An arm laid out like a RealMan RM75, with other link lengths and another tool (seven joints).
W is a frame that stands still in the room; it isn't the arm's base.
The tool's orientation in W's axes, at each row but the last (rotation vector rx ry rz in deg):
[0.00, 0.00, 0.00]
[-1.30, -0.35, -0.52]
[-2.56, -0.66, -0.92]
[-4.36, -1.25, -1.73]
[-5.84, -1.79, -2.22]
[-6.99, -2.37, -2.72]
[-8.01, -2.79, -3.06]
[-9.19, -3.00, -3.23]
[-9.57, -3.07, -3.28]
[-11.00, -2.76, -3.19]
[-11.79, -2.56, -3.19]
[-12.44, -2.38, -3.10]
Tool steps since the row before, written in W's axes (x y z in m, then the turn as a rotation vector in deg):
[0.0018, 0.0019, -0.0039, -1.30, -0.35, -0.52]
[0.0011, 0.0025, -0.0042, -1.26, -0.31, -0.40]
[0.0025, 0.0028, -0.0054, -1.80, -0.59, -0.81]
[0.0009, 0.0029, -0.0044, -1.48, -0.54, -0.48]
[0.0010, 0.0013, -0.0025, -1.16, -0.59, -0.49]
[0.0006, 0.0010, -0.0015, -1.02, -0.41, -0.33]
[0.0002, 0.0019, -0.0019, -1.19, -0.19, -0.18]
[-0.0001, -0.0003, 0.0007, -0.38, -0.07, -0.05]
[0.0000, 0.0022, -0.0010, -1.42, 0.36, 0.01]
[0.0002, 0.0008, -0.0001, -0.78, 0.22, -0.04]
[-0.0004, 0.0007, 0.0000, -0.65, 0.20, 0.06]
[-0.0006, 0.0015, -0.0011, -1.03, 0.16, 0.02]
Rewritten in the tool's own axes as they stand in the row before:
[0.0018, 0.0019, -0.0039, -1.30, -0.35, -0.52]
[0.0011, 0.0026, -0.0041, -1.26, -0.31, -0.40]
[0.0024, 0.0031, -0.0053, -1.80, -0.58, -0.82]
[0.0007, 0.0033, -0.0042, -1.47, -0.55, -0.49]
[0.0009, 0.0016, -0.0024, -1.15, -0.58, -0.51]
[0.0005, 0.0012, -0.0014, -1.01, -0.42, -0.34]
[0.0000, 0.0022, -0.0016, -1.19, -0.23, -0.15]
[0.0000, -0.0004, 0.0006, -0.38, -0.08, -0.04]
[-0.0002, 0.0023, -0.0006, -1.43, 0.27, 0.14]
[0.0002, 0.0008, 0.0000, -0.79, 0.18, 0.04]
[-0.0004, 0.0007, 0.0002, -0.66, 0.14, 0.12]
[-0.0007, 0.0017, -0.0007, -1.03, 0.09, 0.09]

